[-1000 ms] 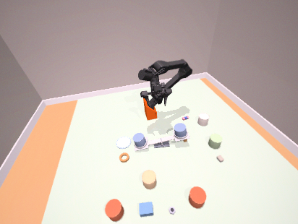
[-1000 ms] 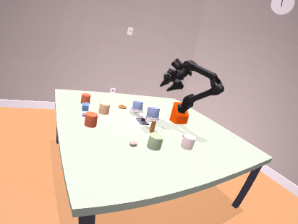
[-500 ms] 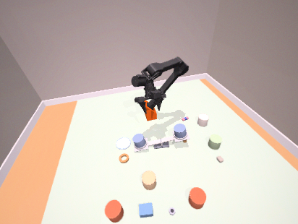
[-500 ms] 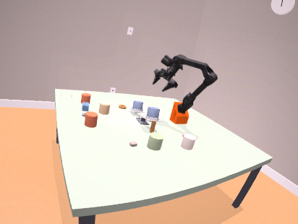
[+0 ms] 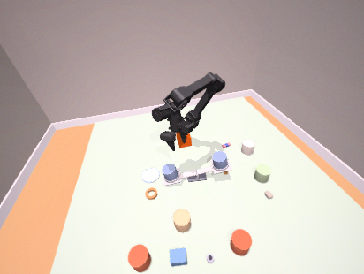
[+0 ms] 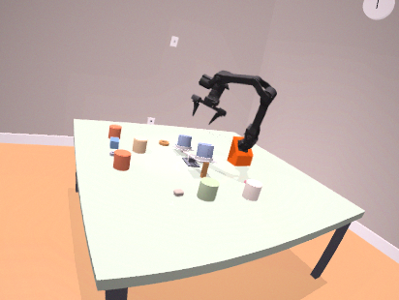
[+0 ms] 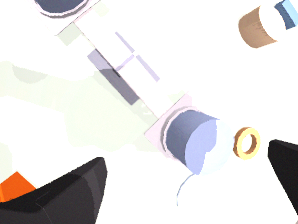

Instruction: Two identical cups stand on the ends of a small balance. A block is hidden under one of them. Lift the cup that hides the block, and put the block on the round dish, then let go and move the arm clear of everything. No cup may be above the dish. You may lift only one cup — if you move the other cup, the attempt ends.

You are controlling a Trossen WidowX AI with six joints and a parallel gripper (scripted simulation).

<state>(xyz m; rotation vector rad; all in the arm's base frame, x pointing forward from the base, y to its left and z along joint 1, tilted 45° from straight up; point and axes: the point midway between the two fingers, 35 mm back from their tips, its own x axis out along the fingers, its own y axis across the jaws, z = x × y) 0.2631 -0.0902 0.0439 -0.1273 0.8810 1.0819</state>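
Right now the lavender block is 40 mm ahead of my gripper tip, 60 mm to the right of it and 160 mm below it. From my gripper tip the other things lie so: balance (30 mm ahead, 80 mm to the left, 160 mm below); then round dish (10 mm behind, 170 mm to the right, 190 mm below); then tan cylinder (280 mm ahead, 160 mm below).
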